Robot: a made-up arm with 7 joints. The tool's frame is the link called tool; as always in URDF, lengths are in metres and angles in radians. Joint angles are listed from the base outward.
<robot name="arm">
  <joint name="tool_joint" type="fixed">
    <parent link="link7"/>
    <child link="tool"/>
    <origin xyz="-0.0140 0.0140 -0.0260" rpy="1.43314 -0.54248 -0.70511"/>
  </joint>
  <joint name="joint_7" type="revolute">
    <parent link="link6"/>
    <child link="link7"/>
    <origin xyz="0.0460 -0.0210 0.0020" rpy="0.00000 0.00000 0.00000"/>
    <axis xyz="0 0 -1"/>
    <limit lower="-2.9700" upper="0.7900"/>
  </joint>
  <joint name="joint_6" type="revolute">
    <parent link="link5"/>
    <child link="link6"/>
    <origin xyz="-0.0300 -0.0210 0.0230" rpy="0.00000 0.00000 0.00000"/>
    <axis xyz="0 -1 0"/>
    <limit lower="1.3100" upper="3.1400"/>
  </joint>
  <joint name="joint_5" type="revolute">
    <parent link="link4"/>
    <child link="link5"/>
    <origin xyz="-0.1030 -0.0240 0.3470" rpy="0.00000 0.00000 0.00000"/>
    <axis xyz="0 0 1"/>
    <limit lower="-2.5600" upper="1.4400"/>
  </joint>
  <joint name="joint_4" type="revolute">
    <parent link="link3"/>
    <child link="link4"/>
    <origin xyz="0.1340 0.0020 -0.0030" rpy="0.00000 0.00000 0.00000"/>
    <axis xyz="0 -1 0"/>
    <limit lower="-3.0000" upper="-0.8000"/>
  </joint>
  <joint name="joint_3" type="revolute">
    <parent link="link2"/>
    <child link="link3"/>
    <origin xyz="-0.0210 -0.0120 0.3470" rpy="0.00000 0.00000 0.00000"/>
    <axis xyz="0 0 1"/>
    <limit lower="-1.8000" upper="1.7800"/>
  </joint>
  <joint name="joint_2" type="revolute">
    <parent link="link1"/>
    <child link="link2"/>
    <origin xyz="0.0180 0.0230 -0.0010" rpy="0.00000 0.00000 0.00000"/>
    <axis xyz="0 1 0"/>
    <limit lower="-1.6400" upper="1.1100"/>
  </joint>
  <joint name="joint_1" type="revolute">
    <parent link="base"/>
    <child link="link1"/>
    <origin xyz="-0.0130 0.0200 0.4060" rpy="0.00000 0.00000 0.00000"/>
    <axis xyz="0 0 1"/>
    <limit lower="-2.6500" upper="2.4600"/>
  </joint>
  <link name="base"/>
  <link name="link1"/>
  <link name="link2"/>
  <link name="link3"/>
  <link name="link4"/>
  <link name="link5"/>
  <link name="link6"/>
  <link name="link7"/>
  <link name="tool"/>
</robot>
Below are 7 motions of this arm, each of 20 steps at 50 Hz.
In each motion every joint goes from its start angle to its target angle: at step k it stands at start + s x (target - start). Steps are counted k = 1, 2, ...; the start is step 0. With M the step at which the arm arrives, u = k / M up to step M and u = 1 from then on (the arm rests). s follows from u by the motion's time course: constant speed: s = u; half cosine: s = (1 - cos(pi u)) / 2; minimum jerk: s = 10 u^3 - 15 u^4 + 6 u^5.
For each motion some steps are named. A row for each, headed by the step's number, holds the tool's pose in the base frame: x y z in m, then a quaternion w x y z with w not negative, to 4 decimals.
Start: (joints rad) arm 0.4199 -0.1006 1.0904 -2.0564 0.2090 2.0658 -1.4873
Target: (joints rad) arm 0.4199 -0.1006 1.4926 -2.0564 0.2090 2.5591 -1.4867
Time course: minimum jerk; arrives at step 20
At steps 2, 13, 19, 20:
2: 0.0667 0.5612 0.6889 0.1332 0.5048 0.4530 0.7227
13: -0.1003 0.5764 0.6869 0.0484 -0.4522 -0.3842 -0.8034
19: -0.1522 0.5698 0.6862 0.1089 -0.4403 -0.3599 -0.8153
20: -0.1525 0.5698 0.6862 0.1092 -0.4402 -0.3598 -0.8154

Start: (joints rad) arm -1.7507 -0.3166 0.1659 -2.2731 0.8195 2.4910 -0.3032
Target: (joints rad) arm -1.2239 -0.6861 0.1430 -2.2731 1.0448 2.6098 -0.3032
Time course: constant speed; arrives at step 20
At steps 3, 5, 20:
3: -0.0336 -0.4009 0.7348 0.2226 0.0341 -0.9135 -0.3389
5: -0.0125 -0.3886 0.7487 0.2214 0.0483 -0.9219 -0.3144
20: 0.0966 -0.2577 0.8356 0.1673 0.1778 -0.9597 -0.1394

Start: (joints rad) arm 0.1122 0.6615 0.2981 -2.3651 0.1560 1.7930 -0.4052
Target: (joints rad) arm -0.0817 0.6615 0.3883 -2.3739 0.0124 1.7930 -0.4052
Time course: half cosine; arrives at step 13
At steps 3, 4, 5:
3: 0.4455 0.1671 0.2236 0.7425 0.5753 0.2790 -0.1996
4: 0.4473 0.1632 0.2240 0.7418 0.5767 0.2792 -0.1980
5: 0.4492 0.1584 0.2246 0.7410 0.5783 0.2794 -0.1960

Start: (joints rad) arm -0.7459 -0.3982 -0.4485 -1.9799 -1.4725 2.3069 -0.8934
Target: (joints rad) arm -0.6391 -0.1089 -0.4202 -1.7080 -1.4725 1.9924 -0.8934
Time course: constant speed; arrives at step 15
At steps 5, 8, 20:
5: 0.1254 -0.4021 0.8937 0.9985 0.0432 -0.0144 0.0299
8: 0.1515 -0.4110 0.8943 0.9991 0.0425 -0.0003 0.0089
20: 0.2156 -0.4265 0.8910 0.9981 0.0372 0.0305 -0.0379

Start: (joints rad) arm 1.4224 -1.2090 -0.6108 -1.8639 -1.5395 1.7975 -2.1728
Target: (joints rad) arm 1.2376 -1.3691 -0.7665 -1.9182 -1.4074 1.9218 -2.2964
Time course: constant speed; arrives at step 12
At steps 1, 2, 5, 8, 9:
1: 0.2870 -0.2186 0.9539 0.5051 0.0484 0.2561 0.8228
2: 0.2884 -0.2311 0.9465 0.5040 0.0548 0.2540 0.8237
5: 0.2906 -0.2683 0.9234 0.5005 0.0734 0.2462 0.8268
8: 0.2898 -0.3048 0.8987 0.4970 0.0906 0.2357 0.8302
9: 0.2889 -0.3168 0.8902 0.4958 0.0961 0.2317 0.8314

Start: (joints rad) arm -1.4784 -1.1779 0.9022 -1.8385 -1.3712 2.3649 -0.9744
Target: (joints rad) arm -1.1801 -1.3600 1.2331 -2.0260 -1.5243 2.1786 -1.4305
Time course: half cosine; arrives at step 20
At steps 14, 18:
14: 0.4149 0.4255 0.6804 0.7176 -0.4611 0.4813 0.2020
18: 0.4034 0.4544 0.6366 0.6838 -0.4766 0.5248 0.1729

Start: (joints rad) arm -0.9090 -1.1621 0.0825 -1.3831 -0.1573 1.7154 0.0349
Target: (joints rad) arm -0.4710 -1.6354 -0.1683 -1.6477 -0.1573 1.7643 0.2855
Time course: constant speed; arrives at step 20
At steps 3, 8, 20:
3: -0.2274 0.2418 1.0484 0.3621 0.0007 -0.9200 0.1498
8: -0.3066 0.2248 1.0092 0.2909 0.0384 -0.9440 0.1510
20: -0.4678 0.1112 0.8923 0.1134 0.1629 -0.9719 0.1265

